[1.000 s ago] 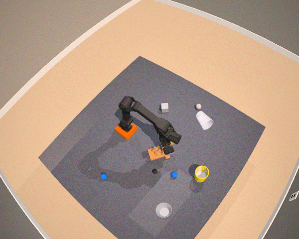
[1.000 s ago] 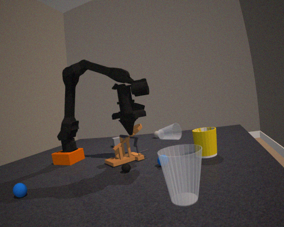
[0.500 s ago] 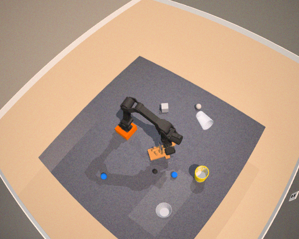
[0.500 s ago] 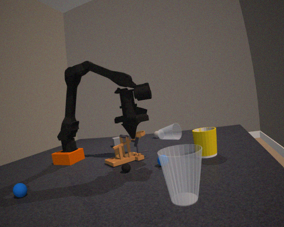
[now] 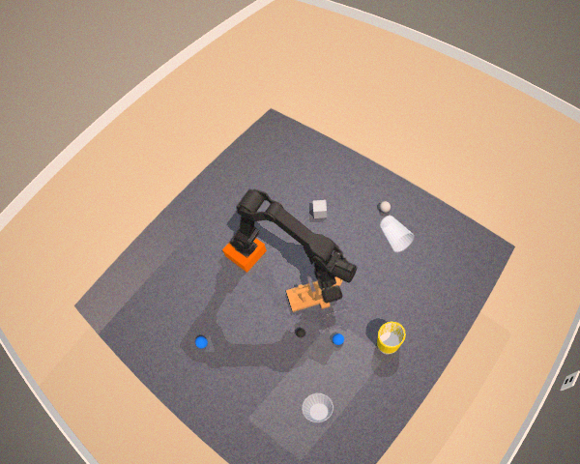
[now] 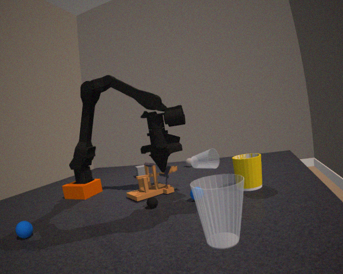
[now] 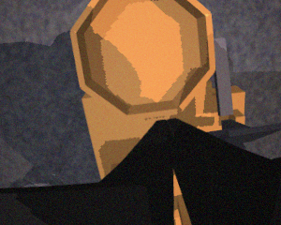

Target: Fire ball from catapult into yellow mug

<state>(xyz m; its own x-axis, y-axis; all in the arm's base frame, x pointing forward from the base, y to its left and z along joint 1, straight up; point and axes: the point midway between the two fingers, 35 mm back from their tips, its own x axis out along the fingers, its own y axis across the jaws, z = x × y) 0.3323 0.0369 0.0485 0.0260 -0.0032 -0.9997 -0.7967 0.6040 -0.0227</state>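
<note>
My gripper tip is 2 cm to the left of the wooden catapult and 1 cm above it. The rest, counted from my gripper tip: black ball: 18 cm to the right, 5 cm below, 2 cm ahead; then yellow mug: 29 cm ahead, 4 cm to the right, 4 cm below; then grey cube: 26 cm to the left, 21 cm behind, 4 cm below.
</note>
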